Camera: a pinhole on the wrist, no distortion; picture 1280 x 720 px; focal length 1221.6 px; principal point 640.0 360.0 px. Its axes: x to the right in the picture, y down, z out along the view. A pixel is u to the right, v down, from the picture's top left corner.
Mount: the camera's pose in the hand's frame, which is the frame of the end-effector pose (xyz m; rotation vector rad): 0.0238 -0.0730 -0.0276 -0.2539 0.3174 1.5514
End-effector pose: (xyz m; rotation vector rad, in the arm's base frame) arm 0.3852 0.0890 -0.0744 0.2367 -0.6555 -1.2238
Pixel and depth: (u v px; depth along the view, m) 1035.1 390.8 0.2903
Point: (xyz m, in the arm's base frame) 0.3615 0.1408 0.1616
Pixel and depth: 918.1 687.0 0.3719
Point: 0.3134 0.2444 0.2084
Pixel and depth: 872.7 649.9 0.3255
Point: 0.3082 0.2062 0.1675
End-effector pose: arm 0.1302 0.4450 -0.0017 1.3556 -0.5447 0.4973
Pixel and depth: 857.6 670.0 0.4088
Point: -0.0336 0.1362 0.1092
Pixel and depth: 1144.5 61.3 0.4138
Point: 0.0709 0.1920 0.3031
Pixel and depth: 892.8 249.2 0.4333
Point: 0.0627 0.1316 0.2189
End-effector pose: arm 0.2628 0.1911 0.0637 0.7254 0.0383 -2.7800
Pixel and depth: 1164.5 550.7 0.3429
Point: 0.2110 -0.0073 0.2916
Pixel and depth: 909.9 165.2 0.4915
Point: 0.0293 -0.0705 0.3544
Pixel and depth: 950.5 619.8 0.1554
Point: 0.2209 0.1635 0.1577
